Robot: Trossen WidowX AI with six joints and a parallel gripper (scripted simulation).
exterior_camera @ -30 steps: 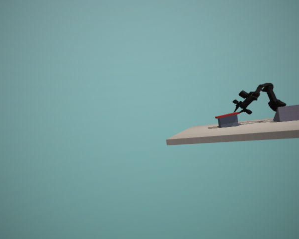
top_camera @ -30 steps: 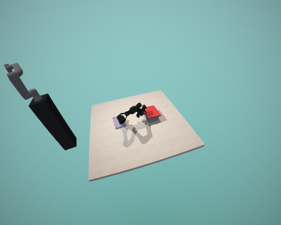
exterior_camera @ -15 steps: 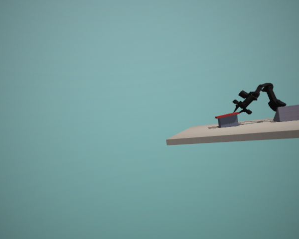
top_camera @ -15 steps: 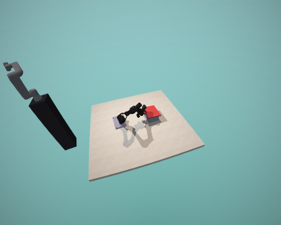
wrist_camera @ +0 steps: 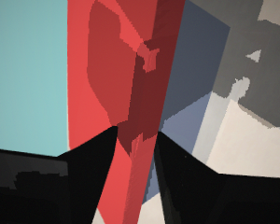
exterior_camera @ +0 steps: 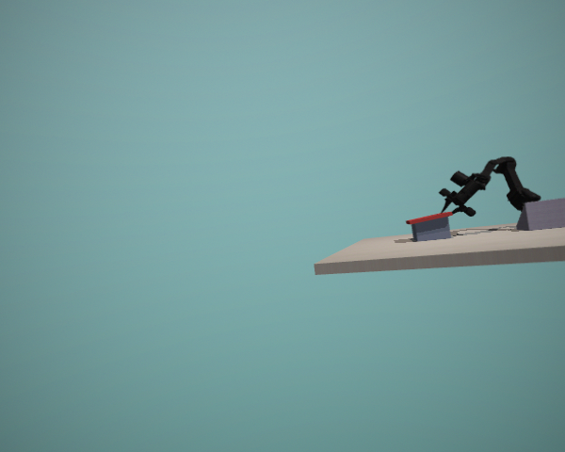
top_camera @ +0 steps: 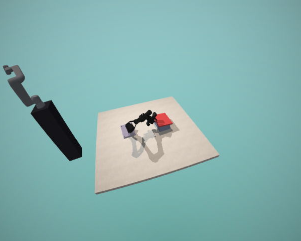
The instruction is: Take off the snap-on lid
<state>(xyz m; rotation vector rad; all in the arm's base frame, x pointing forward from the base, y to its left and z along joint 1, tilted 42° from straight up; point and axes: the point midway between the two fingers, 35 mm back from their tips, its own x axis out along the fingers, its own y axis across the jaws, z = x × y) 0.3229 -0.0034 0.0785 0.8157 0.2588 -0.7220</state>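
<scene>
My gripper tip is now 8 cm short of the red lid. Also, from my gripper tip: storage box 7 cm ahead, 6 cm below.
</scene>
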